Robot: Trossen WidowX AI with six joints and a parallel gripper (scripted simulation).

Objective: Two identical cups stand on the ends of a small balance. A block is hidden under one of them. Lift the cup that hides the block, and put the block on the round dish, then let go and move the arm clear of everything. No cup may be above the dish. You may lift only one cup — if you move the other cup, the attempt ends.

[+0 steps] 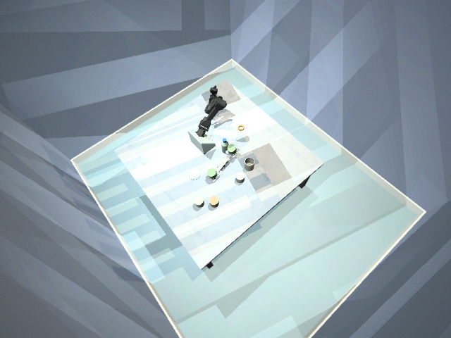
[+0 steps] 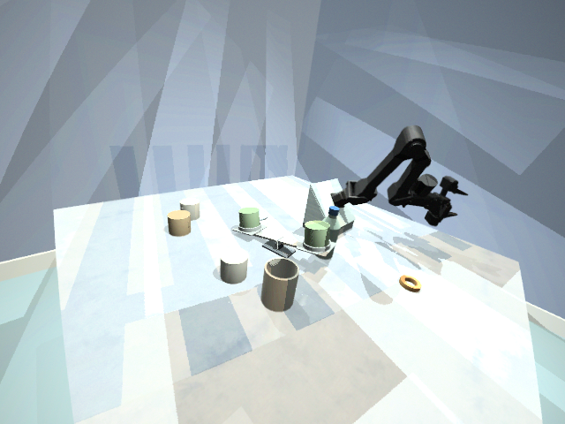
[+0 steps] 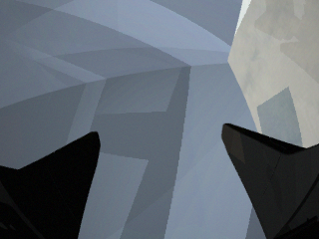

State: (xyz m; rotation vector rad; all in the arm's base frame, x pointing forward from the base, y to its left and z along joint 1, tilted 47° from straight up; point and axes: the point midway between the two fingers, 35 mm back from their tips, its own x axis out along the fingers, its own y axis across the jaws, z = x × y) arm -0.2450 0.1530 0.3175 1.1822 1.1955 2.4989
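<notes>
Now: gripper tip 630 mm short of the grey block, 460 mm to the left of it and 160 mm above it. Also, from my gripper tip: orange ring 370 mm ahead, 10 mm to the left, 190 mm below; then blue-capped bottle 480 mm ahead, 240 mm to the right, 80 mm below; then beige cup 730 mm ahead, 170 mm to the right, 150 mm below.
</notes>
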